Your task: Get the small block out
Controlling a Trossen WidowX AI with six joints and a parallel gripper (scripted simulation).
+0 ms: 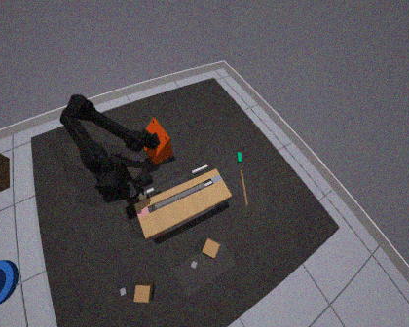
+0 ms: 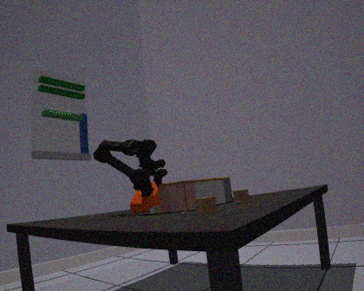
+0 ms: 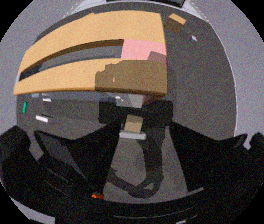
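My gripper tip is 90 mm above the small tan block, 10 mm to the right of it and 10 mm past it. Round my gripper tip: tan box 180 mm to the left, 60 mm ahead, 40 mm below; thin wooden stick 500 mm to the left, 140 mm ahead, 100 mm below.
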